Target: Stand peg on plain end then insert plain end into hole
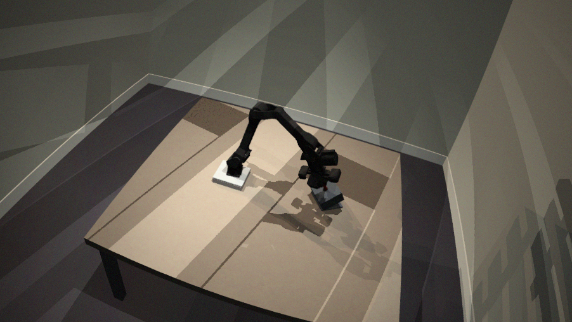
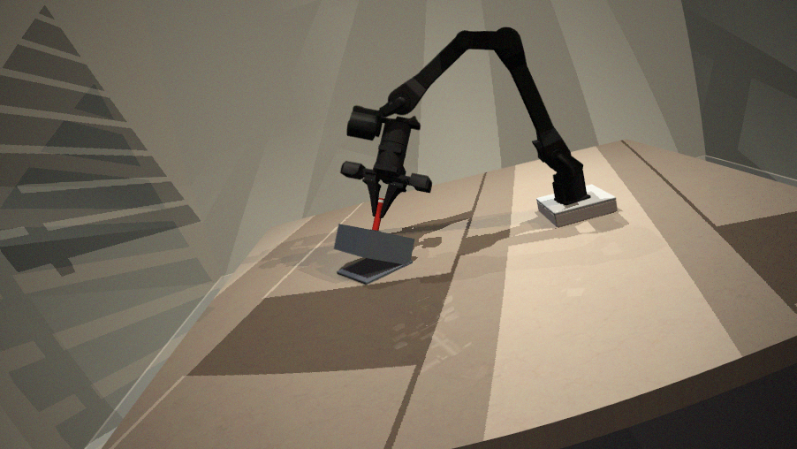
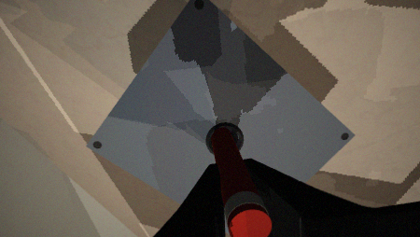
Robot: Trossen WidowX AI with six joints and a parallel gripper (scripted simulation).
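My gripper tip is now 50 mm above the sloped panel, 20 mm short of it and 10 mm to the right of it. The rest, counted from my gripper tip: red peg 10 mm to the right, 10 mm behind, 10 mm above; dark flat foot 100 mm below, 40 mm ahead, 20 mm to the left.
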